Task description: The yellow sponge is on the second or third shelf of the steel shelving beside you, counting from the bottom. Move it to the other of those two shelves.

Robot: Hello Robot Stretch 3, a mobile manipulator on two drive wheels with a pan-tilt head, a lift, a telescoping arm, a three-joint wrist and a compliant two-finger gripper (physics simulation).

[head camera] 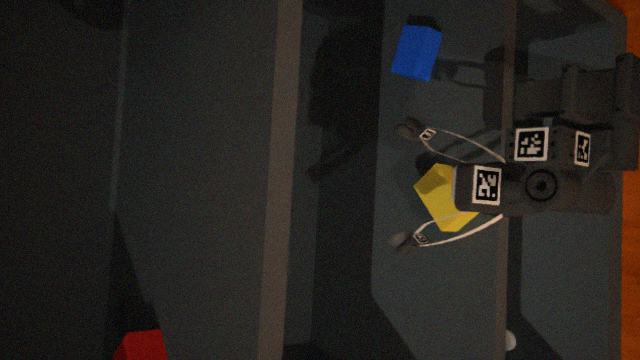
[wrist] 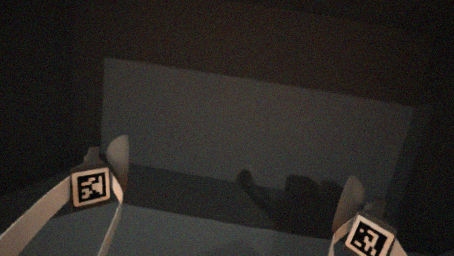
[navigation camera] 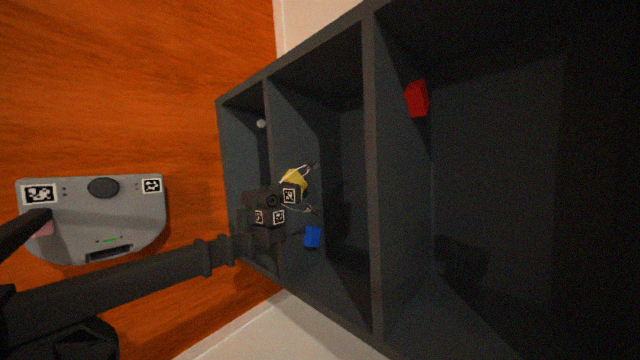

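Pixels of known places: gripper, fingertip midpoint: (head camera: pixel 394 185) (wrist: pixel 232 174) (navigation camera: pixel 318 186); robot's base, origin of the base link: (navigation camera: pixel 103 186).
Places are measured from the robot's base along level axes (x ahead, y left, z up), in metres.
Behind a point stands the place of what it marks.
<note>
The yellow sponge (head camera: pixel 436 201) @[x -0.001, y -0.562, z 0.579 m] (navigation camera: pixel 301 183) @[x -0.017, y -0.575, z 0.579 m] lies on the second shelf from the bottom of the steel shelving (head camera: pixel 277 150) @[x -0.040, y -0.474, z 0.981 m] (navigation camera: pixel 369 150) @[x 0.093, y -0.469, z 0.971 m]. My gripper (head camera: pixel 404 184) @[x -0.019, y -0.532, z 0.724 m] (navigation camera: pixel 312 187) @[x -0.019, y -0.532, z 0.724 m] (wrist: pixel 232 174) @[x -0.019, y -0.532, z 0.724 m] is open and reaches over that shelf, its fingers spread wide. In the head view its body covers one end of the sponge, one finger strap crosses the sponge's lower edge, and the fingertips lie past it. How high the gripper is above the sponge is hard to tell. The sponge does not show in the wrist view.
A blue block (head camera: pixel 417 52) @[x -0.270, y -0.628, z 0.579 m] (navigation camera: pixel 312 236) @[x -0.267, y -0.628, z 0.579 m] lies on the same shelf, beside the gripper. A red block (head camera: pixel 145 346) @[x 0.219, y -0.685, z 1.016 m] (navigation camera: pixel 417 98) @[x 0.248, y -0.657, z 1.025 m] is on the third shelf, near one end. A small white object (head camera: pixel 510 340) @[x 0.324, y -0.668, z 0.099 m] (navigation camera: pixel 261 123) @[x 0.329, y -0.684, z 0.101 m] is at the bottom shelf. The shelf edges and side walls surround the wrist.
</note>
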